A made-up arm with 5 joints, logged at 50 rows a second.
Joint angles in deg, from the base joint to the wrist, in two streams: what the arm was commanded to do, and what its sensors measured. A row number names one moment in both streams.
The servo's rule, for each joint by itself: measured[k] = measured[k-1] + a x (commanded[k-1-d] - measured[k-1]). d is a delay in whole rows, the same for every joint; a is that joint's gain. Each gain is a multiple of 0.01, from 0.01 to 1. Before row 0 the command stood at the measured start. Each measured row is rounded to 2 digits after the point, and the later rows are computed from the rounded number. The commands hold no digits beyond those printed.
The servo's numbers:
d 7
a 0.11 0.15 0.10 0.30 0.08
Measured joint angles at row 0:
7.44 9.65 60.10 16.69 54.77
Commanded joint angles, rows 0 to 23:
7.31 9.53 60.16 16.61 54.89
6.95 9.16 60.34 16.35 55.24
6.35 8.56 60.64 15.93 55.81
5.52 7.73 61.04 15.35 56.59
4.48 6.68 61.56 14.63 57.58
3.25 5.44 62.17 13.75 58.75
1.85 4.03 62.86 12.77 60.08
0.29 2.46 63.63 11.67 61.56
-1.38 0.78 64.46 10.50 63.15
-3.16 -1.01 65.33 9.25 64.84
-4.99 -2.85 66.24 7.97 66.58
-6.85 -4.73 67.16 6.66 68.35
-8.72 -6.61 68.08 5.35 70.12
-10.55 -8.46 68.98 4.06 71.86
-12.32 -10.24 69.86 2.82 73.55
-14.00 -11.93 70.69 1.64 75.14
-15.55 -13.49 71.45 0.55 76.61
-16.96 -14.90 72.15 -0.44 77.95
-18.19 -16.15 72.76 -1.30 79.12
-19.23 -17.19 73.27 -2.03 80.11
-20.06 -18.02 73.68 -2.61 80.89
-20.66 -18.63 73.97 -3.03 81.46
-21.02 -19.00 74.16 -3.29 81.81
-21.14 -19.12 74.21 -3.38 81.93
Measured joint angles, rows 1 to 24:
7.44 9.65 60.10 16.69 54.77
7.44 9.65 60.10 16.69 54.77
7.44 9.65 60.10 16.69 54.77
7.44 9.65 60.10 16.69 54.77
7.44 9.65 60.10 16.69 54.77
7.44 9.65 60.10 16.69 54.77
7.44 9.65 60.10 16.69 54.77
7.43 9.63 60.11 16.67 54.78
7.38 9.56 60.13 16.57 54.82
7.27 9.41 60.18 16.38 54.90
7.08 9.16 60.27 16.07 55.04
6.79 8.79 60.40 15.64 55.24
6.40 8.29 60.58 15.07 55.52
5.90 7.65 60.81 14.38 55.88
5.28 6.87 61.09 13.57 56.33
4.55 5.96 61.43 12.65 56.88
3.70 4.91 61.82 11.63 57.52
2.74 3.75 62.26 10.53 58.24
1.69 2.48 62.75 9.37 59.05
0.54 1.12 63.28 8.16 59.94
-0.68 -0.32 63.85 6.93 60.89
-1.96 -1.81 64.45 5.70 61.90
-3.28 -3.33 65.07 4.48 62.96
-4.63 -4.85 65.71 3.30 64.05

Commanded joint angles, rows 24 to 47:
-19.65 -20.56 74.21 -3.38 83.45
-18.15 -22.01 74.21 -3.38 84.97
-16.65 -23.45 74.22 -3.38 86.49
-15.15 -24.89 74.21 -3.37 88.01
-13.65 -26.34 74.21 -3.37 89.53
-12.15 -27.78 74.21 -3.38 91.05
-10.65 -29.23 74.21 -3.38 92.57
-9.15 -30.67 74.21 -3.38 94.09
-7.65 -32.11 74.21 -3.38 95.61
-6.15 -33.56 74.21 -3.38 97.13
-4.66 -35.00 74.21 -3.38 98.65
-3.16 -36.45 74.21 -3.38 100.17
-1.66 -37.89 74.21 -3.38 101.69
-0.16 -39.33 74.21 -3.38 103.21
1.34 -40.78 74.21 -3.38 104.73
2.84 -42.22 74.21 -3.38 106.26
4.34 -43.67 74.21 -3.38 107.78
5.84 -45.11 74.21 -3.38 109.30
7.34 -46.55 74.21 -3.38 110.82
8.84 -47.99 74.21 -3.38 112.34
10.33 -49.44 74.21 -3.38 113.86
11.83 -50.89 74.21 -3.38 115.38
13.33 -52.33 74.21 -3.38 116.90
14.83 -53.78 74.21 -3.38 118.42
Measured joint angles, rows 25 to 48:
-5.99 -6.36 66.35 2.18 65.16
-7.33 -7.83 66.99 1.14 66.28
-8.64 -9.23 67.62 0.19 67.39
-9.90 -10.55 68.23 -0.65 68.47
-11.08 -11.76 68.80 -1.36 69.51
-12.17 -12.85 69.34 -1.94 70.49
-13.16 -13.79 69.83 -2.37 71.41
-13.87 -14.81 70.27 -2.67 72.37
-14.34 -15.89 70.66 -2.88 73.38
-14.59 -17.02 71.02 -3.03 74.43
-14.65 -18.20 71.34 -3.13 75.52
-14.54 -19.42 71.63 -3.20 76.64
-14.28 -20.67 71.89 -3.25 77.79
-13.88 -21.95 72.12 -3.29 78.97
-13.36 -23.26 72.33 -3.32 80.18
-12.73 -24.59 72.52 -3.34 81.41
-12.01 -25.94 72.69 -3.35 82.67
-11.20 -27.30 72.84 -3.36 83.95
-10.32 -28.67 72.98 -3.37 85.25
-9.37 -30.05 73.10 -3.37 86.57
-8.36 -31.44 73.21 -3.37 87.90
-7.29 -32.84 73.31 -3.37 89.25
-6.18 -34.25 73.40 -3.37 90.61
-5.02 -35.66 73.48 -3.37 91.98

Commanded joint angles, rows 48 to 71:
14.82 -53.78 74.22 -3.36 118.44
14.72 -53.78 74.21 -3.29 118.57
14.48 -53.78 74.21 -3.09 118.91
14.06 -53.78 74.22 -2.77 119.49
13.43 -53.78 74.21 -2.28 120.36
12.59 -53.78 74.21 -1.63 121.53
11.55 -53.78 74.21 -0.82 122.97
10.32 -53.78 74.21 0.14 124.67
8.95 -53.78 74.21 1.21 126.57
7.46 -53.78 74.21 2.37 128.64
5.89 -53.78 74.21 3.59 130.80
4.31 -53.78 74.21 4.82 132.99
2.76 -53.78 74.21 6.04 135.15
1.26 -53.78 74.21 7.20 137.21
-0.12 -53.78 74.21 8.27 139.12
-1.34 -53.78 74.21 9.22 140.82
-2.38 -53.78 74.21 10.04 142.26
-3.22 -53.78 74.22 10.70 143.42
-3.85 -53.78 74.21 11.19 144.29
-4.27 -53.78 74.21 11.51 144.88
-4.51 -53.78 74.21 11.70 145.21
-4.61 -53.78 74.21 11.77 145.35
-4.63 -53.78 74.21 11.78 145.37
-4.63 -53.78 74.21 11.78 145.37
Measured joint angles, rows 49 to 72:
-3.83 -37.08 73.55 -3.37 93.37
-2.60 -38.50 73.62 -3.37 94.77
-1.34 -39.92 73.68 -3.37 96.18
-0.06 -41.35 73.73 -3.37 97.59
1.25 -42.78 73.78 -3.37 99.01
2.58 -44.21 73.82 -3.37 100.44
3.93 -45.65 73.86 -3.37 101.88
5.13 -46.87 73.90 -3.37 103.20
6.18 -47.91 73.93 -3.35 104.43
7.09 -48.79 73.96 -3.27 105.59
7.86 -49.54 73.99 -3.12 106.70
8.47 -50.18 74.01 -2.87 107.79
8.92 -50.72 74.03 -2.50 108.89
9.21 -51.18 74.05 -2.00 110.02
9.33 -51.57 74.07 -1.36 111.19
9.29 -51.90 74.08 -0.59 112.42
9.09 -52.18 74.09 0.30 113.72
8.74 -52.42 74.10 1.29 115.09
8.25 -52.62 74.11 2.35 116.52
7.65 -52.79 74.12 3.46 118.01
6.95 -52.94 74.13 4.58 119.55
6.17 -53.07 74.14 5.69 121.12
5.34 -53.18 74.15 6.75 122.70
4.49 -53.27 74.16 7.74 124.26

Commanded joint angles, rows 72 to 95:
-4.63 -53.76 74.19 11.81 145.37
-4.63 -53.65 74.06 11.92 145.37
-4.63 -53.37 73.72 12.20 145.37
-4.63 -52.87 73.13 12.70 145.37
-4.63 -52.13 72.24 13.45 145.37
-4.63 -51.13 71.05 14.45 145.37
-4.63 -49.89 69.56 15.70 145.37
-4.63 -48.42 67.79 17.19 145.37
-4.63 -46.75 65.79 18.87 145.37
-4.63 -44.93 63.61 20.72 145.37
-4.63 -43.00 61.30 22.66 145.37
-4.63 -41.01 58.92 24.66 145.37
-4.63 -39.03 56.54 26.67 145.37
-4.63 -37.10 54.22 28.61 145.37
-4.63 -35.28 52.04 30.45 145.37
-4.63 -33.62 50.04 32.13 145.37
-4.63 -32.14 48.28 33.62 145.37
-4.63 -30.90 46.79 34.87 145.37
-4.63 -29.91 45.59 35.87 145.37
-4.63 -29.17 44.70 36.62 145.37
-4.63 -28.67 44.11 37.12 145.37
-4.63 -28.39 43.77 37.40 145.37
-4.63 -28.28 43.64 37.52 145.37
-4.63 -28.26 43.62 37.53 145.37
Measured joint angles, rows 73 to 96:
3.64 -53.35 74.17 8.63 125.79
2.82 -53.41 74.17 9.40 127.27
2.04 -53.47 74.17 10.03 128.68
1.32 -53.52 74.17 10.53 130.00
0.67 -53.56 74.17 10.90 131.23
0.09 -53.59 74.17 11.16 132.36
-0.43 -53.62 74.17 11.35 133.40
-0.89 -53.64 74.17 11.49 134.36
-1.30 -53.64 74.16 11.62 135.24
-1.67 -53.60 74.12 11.79 136.05
-2.00 -53.49 74.02 12.06 136.80
-2.29 -53.29 73.84 12.48 137.49
-2.55 -52.97 73.56 13.07 138.12
-2.78 -52.51 73.16 13.86 138.70
-2.98 -51.90 72.62 14.86 139.23
-3.16 -51.13 71.94 16.06 139.72
-3.32 -50.20 71.11 17.46 140.17
-3.46 -49.12 70.13 19.02 140.59
-3.59 -47.90 69.01 20.71 140.97
-3.70 -46.57 67.76 22.50 141.32
-3.80 -45.15 66.41 24.33 141.64
-3.89 -43.67 64.97 26.17 141.94
-3.97 -42.16 63.48 27.96 142.21
-4.04 -40.66 61.96 29.66 142.46

